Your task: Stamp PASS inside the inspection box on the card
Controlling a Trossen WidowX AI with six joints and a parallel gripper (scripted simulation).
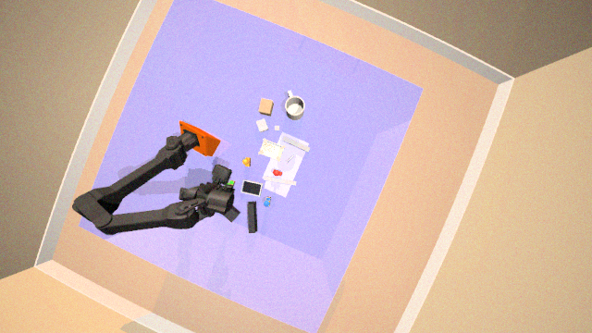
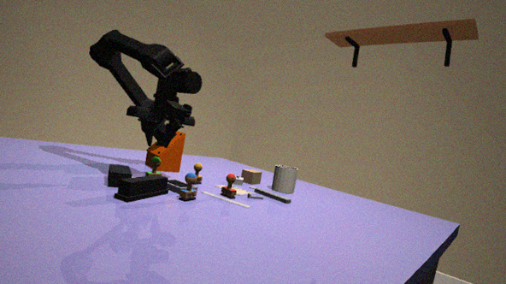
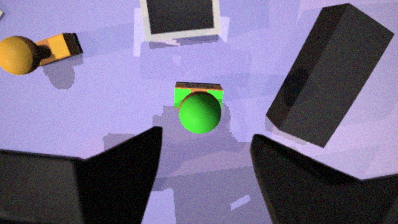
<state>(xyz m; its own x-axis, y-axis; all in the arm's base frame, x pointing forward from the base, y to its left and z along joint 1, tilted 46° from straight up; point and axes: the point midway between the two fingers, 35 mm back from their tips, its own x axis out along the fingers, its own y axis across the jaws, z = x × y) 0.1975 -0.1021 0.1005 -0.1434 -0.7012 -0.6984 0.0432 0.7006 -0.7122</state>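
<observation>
The green stamp lies 80 mm below my gripper tip. The rest, counted from my gripper tip: ink pad: 90 mm ahead, 20 mm to the left, 90 mm below; blue stamp: 180 mm ahead, 10 mm to the right, 80 mm below; orange-knobbed stamp: 30 mm ahead, 130 mm to the left, 80 mm below.
</observation>
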